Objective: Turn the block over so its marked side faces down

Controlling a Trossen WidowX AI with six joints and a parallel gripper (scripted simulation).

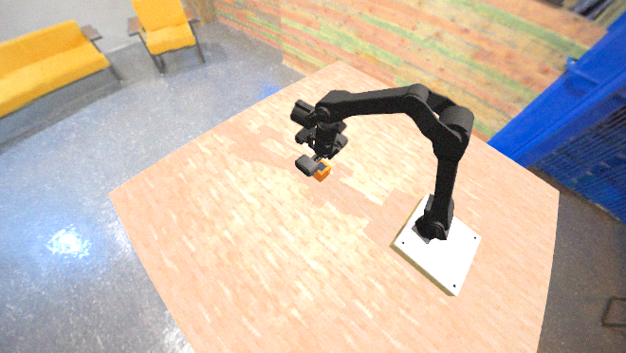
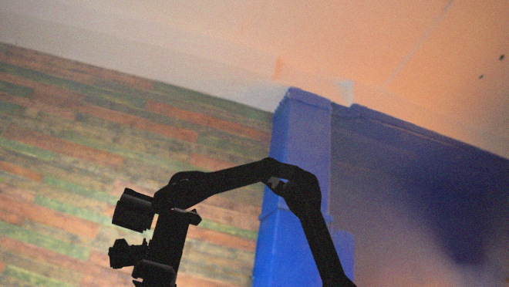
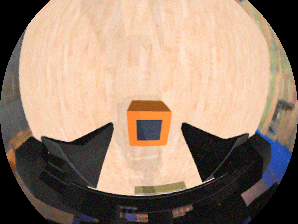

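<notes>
The orange block is 1 cm below my gripper tip.
</notes>
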